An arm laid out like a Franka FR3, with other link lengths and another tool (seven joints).
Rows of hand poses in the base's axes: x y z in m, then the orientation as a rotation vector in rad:
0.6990 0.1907 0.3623 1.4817 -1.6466 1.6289
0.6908 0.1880 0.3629 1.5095 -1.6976 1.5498
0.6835 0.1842 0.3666 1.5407 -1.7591 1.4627
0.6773 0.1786 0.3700 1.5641 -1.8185 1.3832
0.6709 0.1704 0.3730 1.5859 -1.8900 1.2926
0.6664 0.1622 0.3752 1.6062 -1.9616 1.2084
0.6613 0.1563 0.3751 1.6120 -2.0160 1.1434
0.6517 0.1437 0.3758 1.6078 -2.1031 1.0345
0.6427 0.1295 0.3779 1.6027 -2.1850 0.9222
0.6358 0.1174 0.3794 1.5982 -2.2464 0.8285
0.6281 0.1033 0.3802 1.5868 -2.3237 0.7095
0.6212 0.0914 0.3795 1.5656 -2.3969 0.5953
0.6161 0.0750 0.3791 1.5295 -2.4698 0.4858
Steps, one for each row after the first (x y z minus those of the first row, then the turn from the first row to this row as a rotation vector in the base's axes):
-0.0082 -0.0027 0.0006 0.0584 0.0341 -0.0184
-0.0155 -0.0065 0.0043 0.1283 0.0669 -0.0363
-0.0217 -0.0121 0.0077 0.1941 0.0926 -0.0544
-0.0281 -0.0203 0.0107 0.2716 0.1169 -0.0760
-0.0326 -0.0285 0.0129 0.3486 0.1341 -0.0935
-0.0377 -0.0344 0.0128 0.4049 0.1453 -0.1125
-0.0473 -0.0470 0.0135 0.4938 0.1617 -0.1513
-0.0563 -0.0612 0.0156 0.5824 0.1791 -0.1883
-0.0632 -0.0733 0.0171 0.6536 0.1948 -0.2170
-0.0709 -0.0874 0.0179 0.7442 0.2109 -0.2540
-0.0778 -0.0993 0.0172 0.8301 0.2222 -0.2934
-0.0829 -0.1157 0.0168 0.9122 0.2264 -0.3389

